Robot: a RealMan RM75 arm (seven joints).
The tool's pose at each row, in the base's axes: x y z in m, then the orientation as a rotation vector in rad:
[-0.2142 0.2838 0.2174 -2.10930 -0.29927 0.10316]
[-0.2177 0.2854 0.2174 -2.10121 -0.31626 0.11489]
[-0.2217 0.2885 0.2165 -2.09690 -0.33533 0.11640]
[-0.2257 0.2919 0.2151 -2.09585 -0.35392 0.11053]
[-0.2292 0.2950 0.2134 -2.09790 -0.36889 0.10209]
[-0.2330 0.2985 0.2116 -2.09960 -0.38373 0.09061]
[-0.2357 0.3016 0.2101 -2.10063 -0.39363 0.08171]
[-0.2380 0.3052 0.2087 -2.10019 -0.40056 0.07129]
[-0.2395 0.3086 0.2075 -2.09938 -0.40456 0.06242]
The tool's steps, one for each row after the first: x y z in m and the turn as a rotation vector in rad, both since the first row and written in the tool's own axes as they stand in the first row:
[-0.0030 -0.0014 0.0020 0.00675 -0.01496 -0.00839]
[-0.0061 -0.0029 0.0058 0.00870 -0.02365 -0.02184]
[-0.0092 -0.0041 0.0101 0.00688 -0.02703 -0.03744]
[-0.0118 -0.0048 0.0143 0.00223 -0.02723 -0.05108]
[-0.0147 -0.0057 0.0188 -0.00237 -0.02520 -0.06586]
[-0.0166 -0.0065 0.0227 -0.00549 -0.02296 -0.07622]
[-0.0180 -0.0075 0.0269 -0.00689 -0.01837 -0.08529]
[-0.0186 -0.0084 0.0306 -0.00741 -0.01365 -0.09175]

